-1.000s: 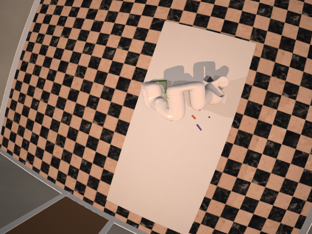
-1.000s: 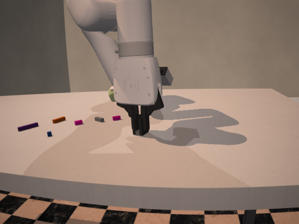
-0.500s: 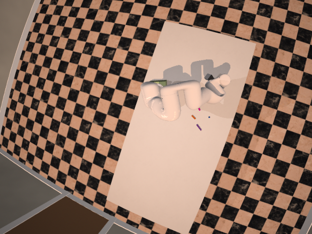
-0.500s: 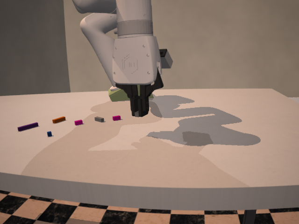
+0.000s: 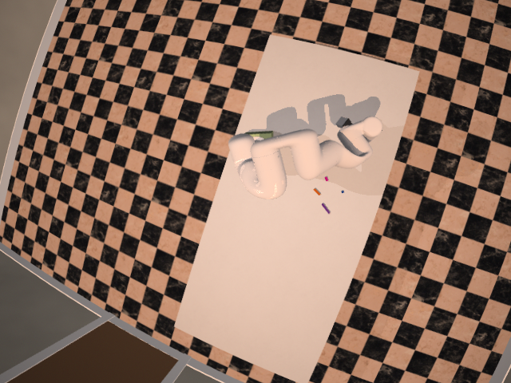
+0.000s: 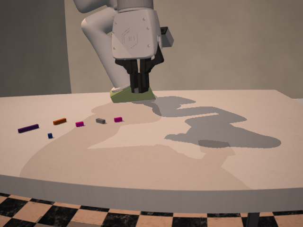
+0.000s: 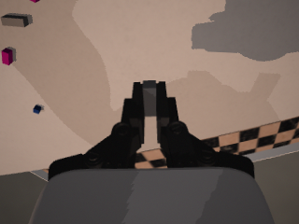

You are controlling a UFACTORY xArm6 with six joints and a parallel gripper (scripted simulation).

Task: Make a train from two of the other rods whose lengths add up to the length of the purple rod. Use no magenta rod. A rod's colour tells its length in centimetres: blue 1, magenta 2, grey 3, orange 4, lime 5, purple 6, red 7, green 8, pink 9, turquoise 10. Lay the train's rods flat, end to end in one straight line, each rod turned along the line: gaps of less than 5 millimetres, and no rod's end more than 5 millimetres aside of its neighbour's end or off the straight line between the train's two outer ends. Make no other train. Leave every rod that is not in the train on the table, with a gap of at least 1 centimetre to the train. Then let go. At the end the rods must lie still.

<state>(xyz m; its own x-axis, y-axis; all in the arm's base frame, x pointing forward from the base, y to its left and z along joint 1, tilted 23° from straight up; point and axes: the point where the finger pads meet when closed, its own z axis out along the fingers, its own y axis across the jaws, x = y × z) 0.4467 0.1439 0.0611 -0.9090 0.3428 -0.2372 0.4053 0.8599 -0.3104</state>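
Right now the small blue rod is 230 mm to the right of my hand, 110 mm below it and 10 mm ahead of it. From my hand the other things lie so: purple rod (330 mm to the right, 110 mm below, 50 mm behind); orange rod (250 mm to the right, 120 mm behind, 110 mm below).
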